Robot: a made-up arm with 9 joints.
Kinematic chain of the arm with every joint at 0, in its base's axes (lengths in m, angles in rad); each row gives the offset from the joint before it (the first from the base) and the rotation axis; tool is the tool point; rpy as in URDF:
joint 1: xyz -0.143 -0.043 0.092 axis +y
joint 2: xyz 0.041 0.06 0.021 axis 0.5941 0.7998 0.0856
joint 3: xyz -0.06 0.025 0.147 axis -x
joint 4: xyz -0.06 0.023 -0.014 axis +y
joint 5: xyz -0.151 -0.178 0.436 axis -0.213 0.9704 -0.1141
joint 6: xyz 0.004 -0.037 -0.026 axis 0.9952 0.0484 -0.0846
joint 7: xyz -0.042 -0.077 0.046 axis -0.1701 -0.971 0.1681
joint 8: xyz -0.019 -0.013 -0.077 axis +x
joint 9: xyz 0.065 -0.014 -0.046 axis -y
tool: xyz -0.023 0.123 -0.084 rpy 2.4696 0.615 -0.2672
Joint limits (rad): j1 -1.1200..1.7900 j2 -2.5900..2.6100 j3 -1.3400..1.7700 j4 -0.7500..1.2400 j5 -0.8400..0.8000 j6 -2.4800..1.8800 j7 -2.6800..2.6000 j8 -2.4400..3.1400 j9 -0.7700..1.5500
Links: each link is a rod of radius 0.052 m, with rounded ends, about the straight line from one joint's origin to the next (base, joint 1, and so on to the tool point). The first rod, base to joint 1, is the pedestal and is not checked.
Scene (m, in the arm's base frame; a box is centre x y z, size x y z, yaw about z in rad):
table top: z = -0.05
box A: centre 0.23 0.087 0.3 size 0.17 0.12 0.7 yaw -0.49
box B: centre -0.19 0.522 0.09 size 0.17 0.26 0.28 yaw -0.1
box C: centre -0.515 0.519 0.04 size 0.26 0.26 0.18 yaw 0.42
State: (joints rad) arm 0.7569 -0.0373 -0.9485 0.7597 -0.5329 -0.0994 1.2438 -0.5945 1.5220
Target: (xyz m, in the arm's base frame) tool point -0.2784 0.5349 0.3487
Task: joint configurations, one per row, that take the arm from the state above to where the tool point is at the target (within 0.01 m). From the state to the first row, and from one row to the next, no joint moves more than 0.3 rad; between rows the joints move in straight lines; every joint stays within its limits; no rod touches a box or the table.
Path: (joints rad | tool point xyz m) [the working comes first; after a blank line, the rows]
Joints at the target: 0.4867 -1.3774 0.4768 0.5952 -0.2278 -0.6876 1.5171 -0.1936 1.5500
Straight joint move there: touches box A.

1: 0.6846 -0.1907 -0.7490 0.7031 -0.4229 -0.0901 1.3807 -0.3785 1.5313 | 0.3010 -0.3440 0.3122
2: 0.6122 -0.3441 -0.5494 0.6466 -0.3130 -0.0807 1.5176 -0.1626 1.5407 | 0.2516 -0.2234 0.5315
3: 0.5399 -0.4975 -0.3499 0.5900 -0.2030 -0.0714 1.6545 0.0534 1.5500 | 0.1199 -0.0630 0.6886
4: 0.5221 -0.7908 -0.0743 0.5918 -0.2113 -0.2768 1.6087 -0.0290 1.5500 | -0.0410 0.2014 0.7015
5: 0.5044 -1.0841 0.2013 0.5935 -0.2196 -0.4822 1.5629 -0.1113 1.5500 | -0.1935 0.4126 0.5695
6: 0.4867 -1.3774 0.4768 0.5952 -0.2278 -0.6876 1.5171 -0.1936 1.5500 | -0.2784 0.5349 0.3487

